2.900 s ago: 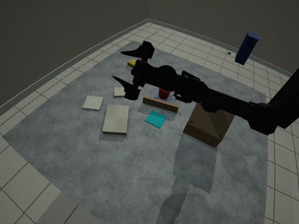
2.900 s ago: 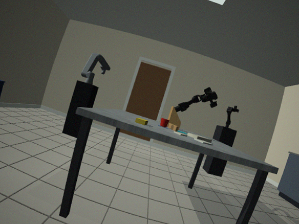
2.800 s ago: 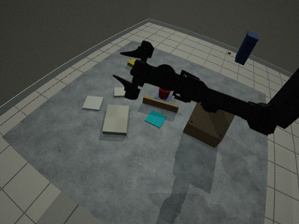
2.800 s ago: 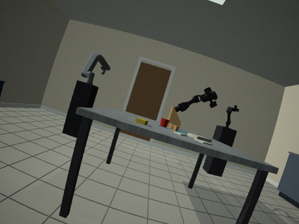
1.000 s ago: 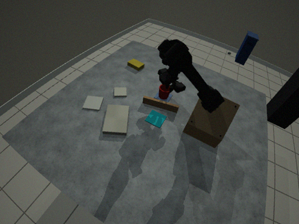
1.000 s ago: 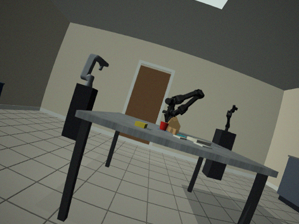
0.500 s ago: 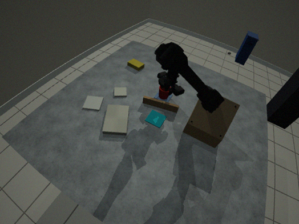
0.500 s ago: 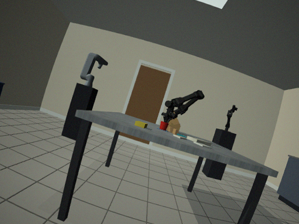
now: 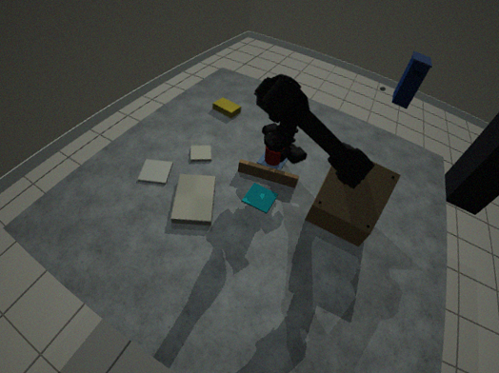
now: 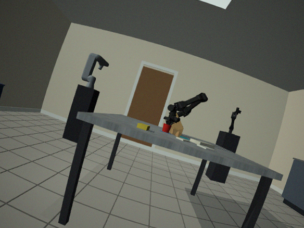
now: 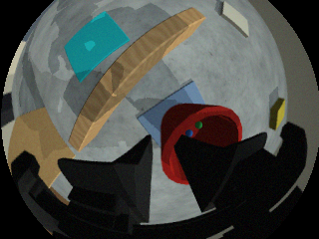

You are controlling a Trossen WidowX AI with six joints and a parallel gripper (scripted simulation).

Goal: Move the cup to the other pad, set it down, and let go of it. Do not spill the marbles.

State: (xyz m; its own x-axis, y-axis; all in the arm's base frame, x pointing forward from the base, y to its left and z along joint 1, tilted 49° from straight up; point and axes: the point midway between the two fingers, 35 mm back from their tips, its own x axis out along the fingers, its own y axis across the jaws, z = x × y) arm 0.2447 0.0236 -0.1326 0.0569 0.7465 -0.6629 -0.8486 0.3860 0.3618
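Now: the teal pad 10 mm behind my gripper tip, 170 mm to the left of it and 40 mm below it. Round my gripper tip: red cup 30 mm ahead, 20 mm to the right; wooden rail 10 mm ahead, 70 mm to the left, 20 mm below; yellow block 340 mm ahead, 210 mm to the right, 20 mm below.
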